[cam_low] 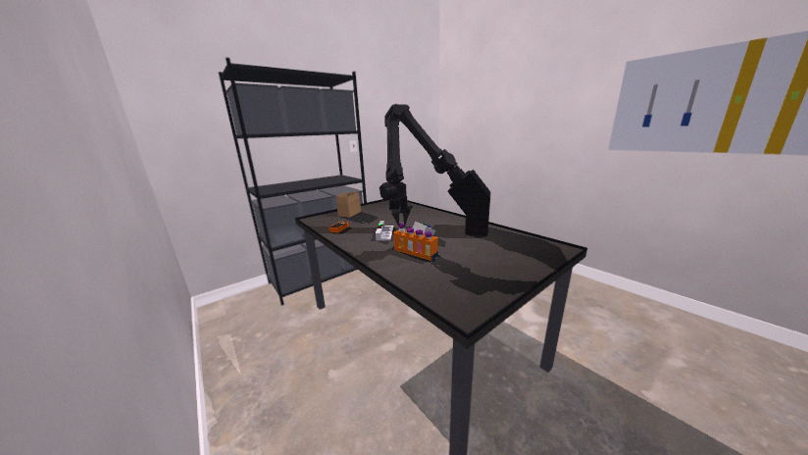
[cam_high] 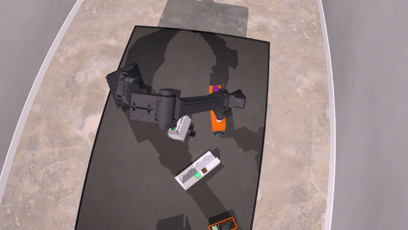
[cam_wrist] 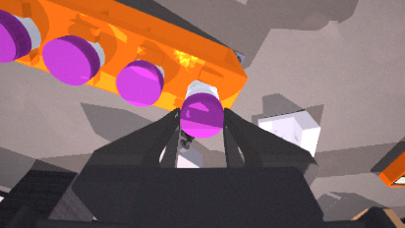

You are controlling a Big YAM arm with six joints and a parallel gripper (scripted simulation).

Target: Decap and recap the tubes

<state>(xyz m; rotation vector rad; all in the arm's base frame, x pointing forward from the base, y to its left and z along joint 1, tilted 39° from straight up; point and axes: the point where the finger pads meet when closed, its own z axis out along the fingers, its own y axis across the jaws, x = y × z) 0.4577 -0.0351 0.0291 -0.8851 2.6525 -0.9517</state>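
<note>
Now: hand 1 cm above the cap. From my hand the other things lie so: green key: 22 cm behind, 5 cm to the right, 7 cm below; blue key: 21 cm behind, 7 cm below; key housing: 20 cm behind, 3 cm to the right, 9 cm below.
</note>
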